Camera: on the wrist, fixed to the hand. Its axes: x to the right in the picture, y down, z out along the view.
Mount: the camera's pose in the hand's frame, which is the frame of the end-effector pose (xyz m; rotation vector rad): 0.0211 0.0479 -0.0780 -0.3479 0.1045 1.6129
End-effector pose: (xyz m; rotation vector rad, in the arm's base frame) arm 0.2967 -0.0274 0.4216 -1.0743 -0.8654 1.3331
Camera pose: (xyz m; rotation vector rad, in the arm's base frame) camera 0.3571 -0.0180 0.3503 2.0750 -0.0526 -2.1591
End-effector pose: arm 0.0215 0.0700 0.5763 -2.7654 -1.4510 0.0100
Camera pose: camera 0.0740 0.0591 0.6534 2.7450 -0.9418 0.3061
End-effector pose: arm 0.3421 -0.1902 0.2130 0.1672 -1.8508 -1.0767
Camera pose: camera 0.4070 -0.2194 0.2743 -1.2337 -1.0572 -0.1578
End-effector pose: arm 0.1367 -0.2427 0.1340 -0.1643 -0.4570 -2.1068
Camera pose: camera 0.1698 -0.3126 0.0806 -0.4338 0.1570 -0.5661
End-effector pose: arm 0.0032 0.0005 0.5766 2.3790 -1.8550 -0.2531
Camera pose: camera -0.0216 -0.0327 0.6609 0.2382 -2.6209 -0.2010
